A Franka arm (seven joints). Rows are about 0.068 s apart.
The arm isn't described. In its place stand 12 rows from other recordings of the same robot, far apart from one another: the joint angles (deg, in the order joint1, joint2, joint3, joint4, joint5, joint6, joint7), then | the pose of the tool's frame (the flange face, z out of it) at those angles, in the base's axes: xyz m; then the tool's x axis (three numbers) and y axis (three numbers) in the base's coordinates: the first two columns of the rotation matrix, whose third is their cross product.
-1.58, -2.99, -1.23, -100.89, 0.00, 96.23, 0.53 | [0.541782, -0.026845, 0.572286, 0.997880, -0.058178, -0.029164, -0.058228, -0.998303, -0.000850]
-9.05, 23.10, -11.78, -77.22, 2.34, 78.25, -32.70 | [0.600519, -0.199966, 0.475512, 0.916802, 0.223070, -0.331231, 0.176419, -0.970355, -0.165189]
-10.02, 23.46, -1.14, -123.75, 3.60, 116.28, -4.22 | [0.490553, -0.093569, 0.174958, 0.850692, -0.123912, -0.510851, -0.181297, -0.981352, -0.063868]
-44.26, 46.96, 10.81, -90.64, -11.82, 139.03, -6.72 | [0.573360, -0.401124, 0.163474, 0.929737, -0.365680, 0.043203, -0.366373, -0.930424, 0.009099]
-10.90, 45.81, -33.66, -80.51, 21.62, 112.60, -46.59 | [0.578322, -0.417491, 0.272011, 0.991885, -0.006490, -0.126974, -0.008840, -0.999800, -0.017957]
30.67, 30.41, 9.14, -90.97, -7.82, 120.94, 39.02 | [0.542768, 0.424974, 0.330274, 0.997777, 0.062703, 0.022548, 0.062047, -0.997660, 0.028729]
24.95, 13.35, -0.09, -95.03, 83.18, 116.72, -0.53 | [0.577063, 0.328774, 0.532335, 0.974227, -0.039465, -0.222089, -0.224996, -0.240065, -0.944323]
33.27, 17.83, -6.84, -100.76, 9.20, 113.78, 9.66 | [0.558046, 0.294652, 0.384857, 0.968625, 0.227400, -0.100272, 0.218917, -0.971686, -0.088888]
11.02, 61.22, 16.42, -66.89, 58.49, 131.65, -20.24 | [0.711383, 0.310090, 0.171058, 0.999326, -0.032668, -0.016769, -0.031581, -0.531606, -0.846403]
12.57, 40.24, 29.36, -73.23, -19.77, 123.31, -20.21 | [0.633501, 0.412262, 0.397908, 0.437586, 0.867381, 0.236999, 0.878771, -0.468366, 0.091621]
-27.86, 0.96, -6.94, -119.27, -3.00, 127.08, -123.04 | [0.460017, -0.321529, 0.429891, 0.005357, 0.994534, -0.104275, 0.997280, 0.002353, 0.073675]
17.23, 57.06, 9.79, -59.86, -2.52, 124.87, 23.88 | [0.727478, 0.314222, 0.247493, 0.995598, -0.017567, 0.092071, -0.003183, -0.988051, -0.154094]
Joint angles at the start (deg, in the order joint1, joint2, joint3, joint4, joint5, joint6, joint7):
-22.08, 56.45, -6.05, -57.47, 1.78, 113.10, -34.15
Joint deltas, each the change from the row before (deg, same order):
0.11, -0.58, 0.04, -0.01, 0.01, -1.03, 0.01
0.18, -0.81, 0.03, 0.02, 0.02, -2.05, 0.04
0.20, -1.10, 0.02, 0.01, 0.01, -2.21, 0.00
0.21, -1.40, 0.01, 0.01, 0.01, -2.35, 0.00
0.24, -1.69, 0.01, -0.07, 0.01, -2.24, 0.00
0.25, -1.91, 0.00, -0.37, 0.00, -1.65, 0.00
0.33, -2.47, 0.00, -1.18, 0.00, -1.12, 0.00
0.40, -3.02, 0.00, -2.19, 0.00, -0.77, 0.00
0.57, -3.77, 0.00, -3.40, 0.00, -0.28, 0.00
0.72, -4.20, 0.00, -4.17, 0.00, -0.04, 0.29
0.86, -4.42, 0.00, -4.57, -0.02, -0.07, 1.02
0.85, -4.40, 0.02, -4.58, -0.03, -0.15, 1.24
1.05, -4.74, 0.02, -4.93, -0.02, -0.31, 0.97
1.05, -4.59, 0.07, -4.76, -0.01, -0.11, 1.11
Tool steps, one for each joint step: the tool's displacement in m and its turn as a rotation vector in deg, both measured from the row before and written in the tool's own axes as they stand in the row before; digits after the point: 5 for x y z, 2 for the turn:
-0.00025, -0.00191, -0.00630, 0.32, -0.33, -0.09
-0.00131, -0.00350, -0.00816, 0.76, -0.95, -0.11
-0.00179, -0.00379, -0.01173, 0.69, -0.85, -0.15
-0.00254, -0.00412, -0.01548, 0.62, -0.71, -0.15
-0.00313, -0.00475, -0.01873, 0.45, -0.44, -0.17
-0.00362, -0.00485, -0.01984, 0.17, -0.01, -0.16
-0.00488, -0.00628, -0.02102, 0.04, 0.24, -0.20
-0.00684, -0.00799, -0.01990, 0.14, 0.17, -0.22
-0.00881, -0.01108, -0.01955, 0.17, 0.23, -0.35
-0.01038, -0.01392, -0.01792, 0.26, 0.17, -0.19
-0.01176, -0.01653, -0.01592, 0.38, -0.01, 0.38
-0.01324, -0.01712, -0.01385, 0.45, -0.11, 0.56
-0.01529, -0.02027, -0.01280, 0.56, -0.26, 0.06
-0.01545, -0.02048, -0.01068, 0.45, -0.08, 0.11

